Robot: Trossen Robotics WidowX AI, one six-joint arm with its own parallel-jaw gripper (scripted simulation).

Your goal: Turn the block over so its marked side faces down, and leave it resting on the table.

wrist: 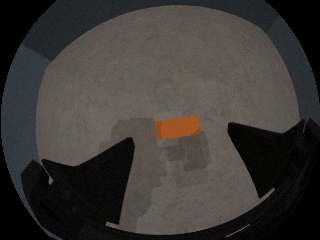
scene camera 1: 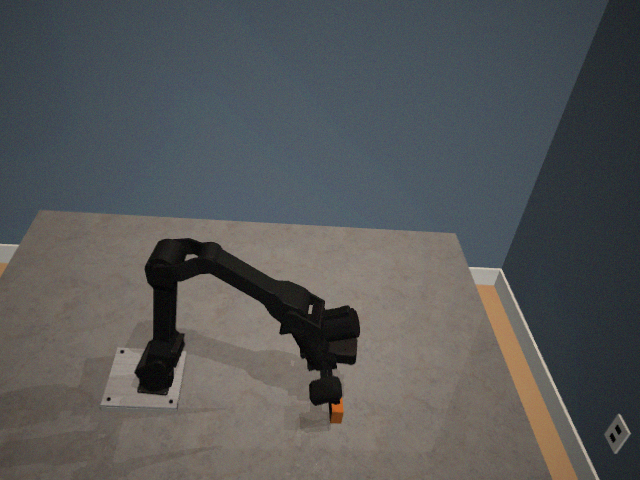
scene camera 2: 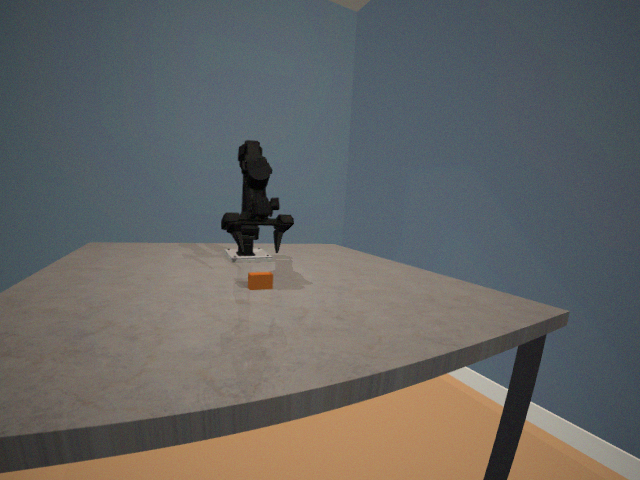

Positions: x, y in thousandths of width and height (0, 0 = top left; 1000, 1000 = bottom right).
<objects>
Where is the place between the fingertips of my gripper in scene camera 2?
407, 526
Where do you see an orange block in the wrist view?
570, 527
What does my gripper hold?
Nothing.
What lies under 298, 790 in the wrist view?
My gripper.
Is my gripper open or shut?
Open.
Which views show my gripper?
The wrist view, scene camera 1 and scene camera 2: all of them.
</objects>
